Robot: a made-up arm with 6 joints.
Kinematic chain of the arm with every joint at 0, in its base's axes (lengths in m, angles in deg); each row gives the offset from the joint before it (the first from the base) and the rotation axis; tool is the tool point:
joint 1: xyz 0 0 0.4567 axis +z
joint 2: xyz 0.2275 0 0 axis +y
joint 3: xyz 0 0 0.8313 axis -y
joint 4: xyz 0 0 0.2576 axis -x
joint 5: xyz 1.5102 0 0 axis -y
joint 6: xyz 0.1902 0 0 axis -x
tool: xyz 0 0 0
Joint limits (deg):
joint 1: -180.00..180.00
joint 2: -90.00..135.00
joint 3: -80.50..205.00
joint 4: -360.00..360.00
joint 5: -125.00..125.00
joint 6: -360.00..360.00
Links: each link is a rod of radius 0.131 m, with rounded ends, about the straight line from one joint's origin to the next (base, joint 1, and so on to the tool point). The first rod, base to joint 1, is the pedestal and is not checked.
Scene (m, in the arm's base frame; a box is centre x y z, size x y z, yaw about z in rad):
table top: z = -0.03
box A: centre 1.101 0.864 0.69 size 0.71 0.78 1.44 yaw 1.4
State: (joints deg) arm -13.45 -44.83 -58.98 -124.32 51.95 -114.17
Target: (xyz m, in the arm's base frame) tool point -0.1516 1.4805 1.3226
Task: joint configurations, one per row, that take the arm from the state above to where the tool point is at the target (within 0.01 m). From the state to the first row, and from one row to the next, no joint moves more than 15 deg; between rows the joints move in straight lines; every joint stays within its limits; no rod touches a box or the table.
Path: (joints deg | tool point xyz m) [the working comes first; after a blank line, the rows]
Joints at the target: 99.25 -29.65 -31.26 -127.29 35.70 -114.17
Straight joint move there: touches box A.

1: 0.44 -54.79 -56.32 -121.07 38.00 -114.97 | 1.2138 -0.0910 1.0888
2: 14.32 -64.74 -53.66 -117.81 24.04 -115.78 | 1.0689 0.2021 1.3524
3: 28.21 -74.70 -50.99 -114.56 10.09 -116.58 | 0.7914 0.3901 1.5818
4: 42.09 -84.66 -48.33 -111.31 -3.87 -117.39 | 0.4476 0.4204 1.7525
5: 56.38 -70.90 -44.07 -115.30 6.02 -116.58 | 0.4834 0.6945 1.7180
6: 70.67 -57.15 -39.80 -119.30 15.91 -115.78 | 0.3991 1.0003 1.6341
7: 84.96 -43.40 -35.53 -123.29 25.81 -114.97 | 0.1825 1.2818 1.5011
8: 99.25 -29.65 -31.26 -127.29 35.70 -114.17 | -0.1516 1.4805 1.3227

